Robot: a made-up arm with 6 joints. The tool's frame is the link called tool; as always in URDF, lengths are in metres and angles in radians.
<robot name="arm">
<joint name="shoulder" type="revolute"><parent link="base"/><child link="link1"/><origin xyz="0.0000 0.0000 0.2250"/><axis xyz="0 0 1"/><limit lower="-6.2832" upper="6.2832"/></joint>
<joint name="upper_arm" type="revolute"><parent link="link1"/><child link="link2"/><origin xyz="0.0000 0.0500 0.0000"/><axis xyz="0 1 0"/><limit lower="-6.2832" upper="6.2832"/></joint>
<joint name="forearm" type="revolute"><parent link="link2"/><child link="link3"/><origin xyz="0.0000 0.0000 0.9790"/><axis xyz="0 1 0"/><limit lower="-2.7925" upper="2.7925"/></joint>
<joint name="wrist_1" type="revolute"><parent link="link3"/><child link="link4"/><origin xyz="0.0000 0.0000 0.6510"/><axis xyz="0 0 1"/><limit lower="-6.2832" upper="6.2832"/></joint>
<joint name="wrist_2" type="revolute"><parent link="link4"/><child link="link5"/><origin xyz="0.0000 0.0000 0.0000"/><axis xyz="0 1 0"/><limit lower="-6.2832" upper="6.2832"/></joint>
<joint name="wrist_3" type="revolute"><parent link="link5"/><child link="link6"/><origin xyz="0.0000 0.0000 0.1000"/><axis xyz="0 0 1"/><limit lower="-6.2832" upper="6.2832"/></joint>
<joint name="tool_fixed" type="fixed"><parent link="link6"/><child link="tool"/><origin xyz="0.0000 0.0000 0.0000"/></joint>
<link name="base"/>
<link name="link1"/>
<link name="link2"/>
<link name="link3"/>
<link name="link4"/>
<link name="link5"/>
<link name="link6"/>
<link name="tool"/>
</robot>
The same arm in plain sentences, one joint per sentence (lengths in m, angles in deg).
The arm has six revolute joints in a row. What follows holds with every joint at zero, and every direction is one of the base frame's.
Joint 1 sits 0.225 m along +z from the base frame's origin and turns about +z, from -360 to 360 deg.
Joint 2 sits 0.05 m along +y from joint 1 and turns about +y, from -360 to 360 deg.
Joint 3 sits 0.979 m along +z from joint 2 and turns about +y, from -160 to 160 deg.
Joint 4 sits 0.651 m along +z from joint 3 and turns about +z, from -360 to 360 deg.
Joint 5 sits at the same point as joint 4 and turns about +y, from -360 to 360 deg.
Joint 6 sits 0.1 m along +z from joint 5 and turns about +z, from -360 to 360 deg.
The tool frame, which is the frame that the pose is given for, sits at the same point as joint 6; its axes are parallel to the base frame's.

